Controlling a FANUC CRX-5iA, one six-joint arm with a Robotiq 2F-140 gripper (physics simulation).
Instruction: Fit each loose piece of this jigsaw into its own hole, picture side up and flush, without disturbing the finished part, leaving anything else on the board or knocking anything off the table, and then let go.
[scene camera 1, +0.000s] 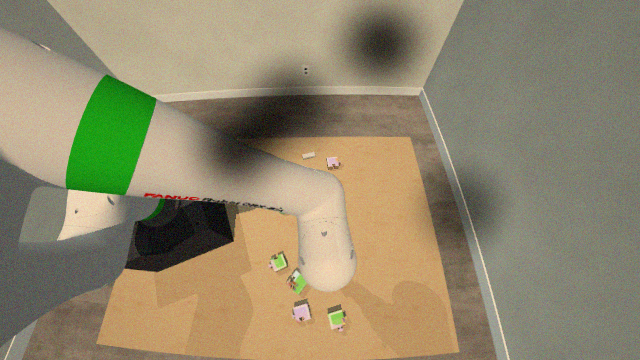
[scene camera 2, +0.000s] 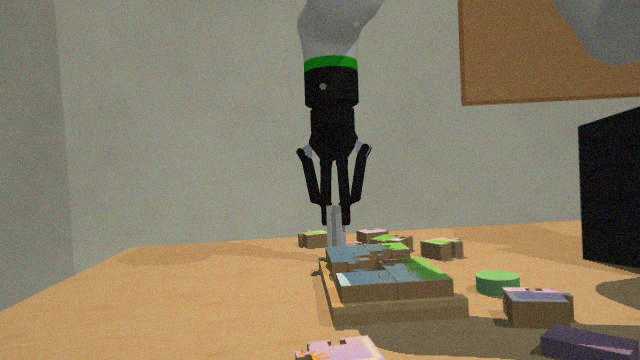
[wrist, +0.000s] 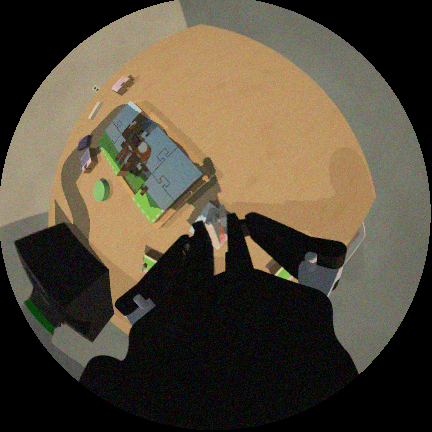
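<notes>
The gripper (scene camera 2: 336, 243) (wrist: 219, 223) points down just beyond the board's end, fingers nearly together and low at table height. It seems shut on a blue-and-white piece (wrist: 206, 212) with orange and pink marks; the fingers hide much of it. The board (scene camera 2: 400, 313) carries the finished part (scene camera 2: 367, 285) (wrist: 175, 172), blue, green and brown, with a recess in its middle. Loose pieces lie apart on the table: green ones (scene camera 1: 279, 262) (scene camera 1: 298, 282) (scene camera 1: 337, 318), and pink-lilac ones (scene camera 1: 301, 312) (scene camera 1: 333, 162) (scene camera 2: 537, 306) (scene camera 2: 347, 351). The arm covers the board and gripper in scene camera 1.
A green disc (scene camera 2: 497, 283) (wrist: 101, 190) and a dark purple block (scene camera 2: 590, 344) (wrist: 84, 143) lie beside the board. A small white block (scene camera 1: 308, 155) (wrist: 95, 110) lies near the table's far edge. The black arm base (scene camera 1: 185, 235) (wrist: 65, 280) stands at one side.
</notes>
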